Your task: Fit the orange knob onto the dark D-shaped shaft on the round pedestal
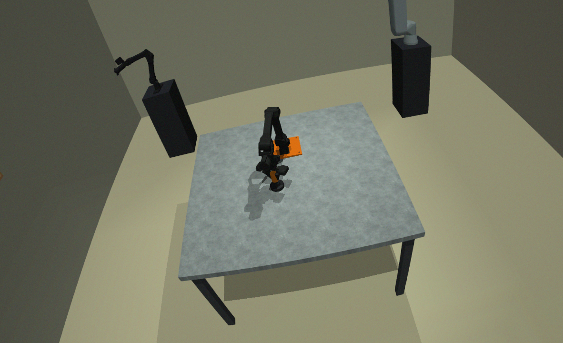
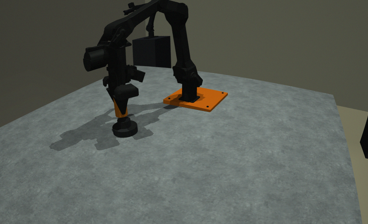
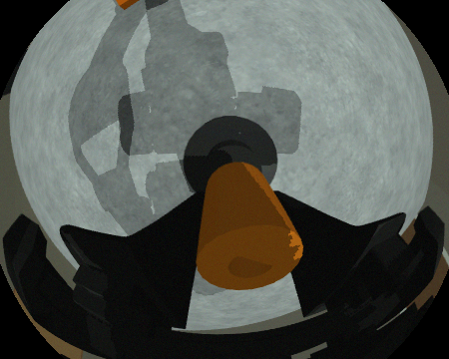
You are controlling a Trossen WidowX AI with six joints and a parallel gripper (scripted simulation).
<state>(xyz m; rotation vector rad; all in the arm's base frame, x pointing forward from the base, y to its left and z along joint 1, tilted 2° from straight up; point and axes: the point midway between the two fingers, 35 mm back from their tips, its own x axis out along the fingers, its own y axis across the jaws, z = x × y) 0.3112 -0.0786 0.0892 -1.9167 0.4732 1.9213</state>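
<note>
My gripper tip is 40 mm above the round pedestal and 10 mm past it. Round my gripper tip: orange knob 20 mm above.
</note>
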